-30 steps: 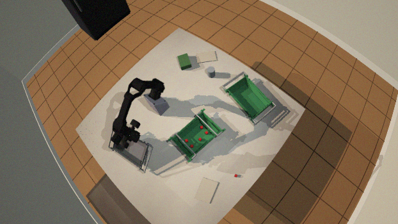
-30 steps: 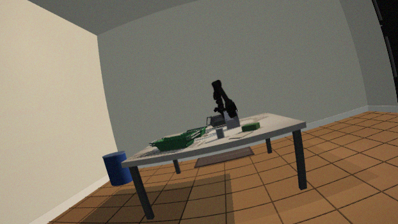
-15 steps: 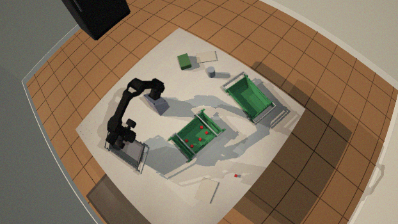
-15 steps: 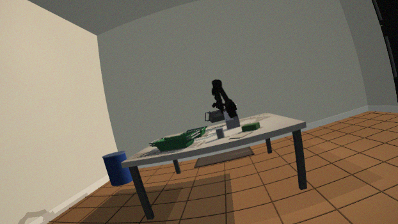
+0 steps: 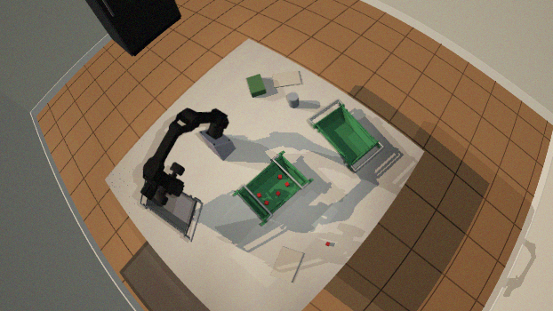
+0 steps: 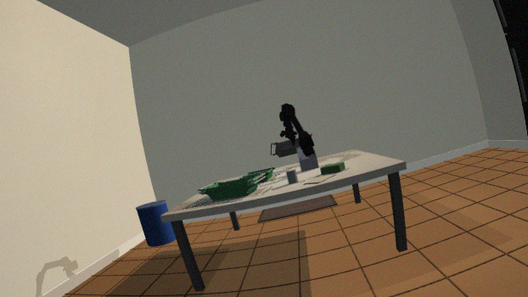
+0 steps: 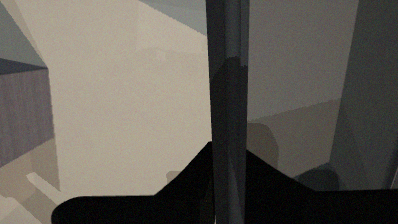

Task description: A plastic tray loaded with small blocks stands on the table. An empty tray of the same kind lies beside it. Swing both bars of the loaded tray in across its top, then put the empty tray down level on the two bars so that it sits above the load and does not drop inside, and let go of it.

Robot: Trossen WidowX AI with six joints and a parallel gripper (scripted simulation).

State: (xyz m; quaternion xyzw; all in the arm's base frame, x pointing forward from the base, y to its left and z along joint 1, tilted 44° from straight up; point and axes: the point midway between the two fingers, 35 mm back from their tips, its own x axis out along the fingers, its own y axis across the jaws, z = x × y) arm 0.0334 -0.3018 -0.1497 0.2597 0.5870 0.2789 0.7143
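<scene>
Now: the grey tray 10 mm ahead of my gripper tip, 80 mm to the right of it and 10 mm below it. The rest, counted from my gripper tip: green block (90 mm behind, 710 mm to the left, 160 mm below); then grey cylinder (140 mm ahead, 710 mm to the left, 140 mm below); then red block (660 mm ahead, 180 mm to the left, 170 mm below).
</scene>
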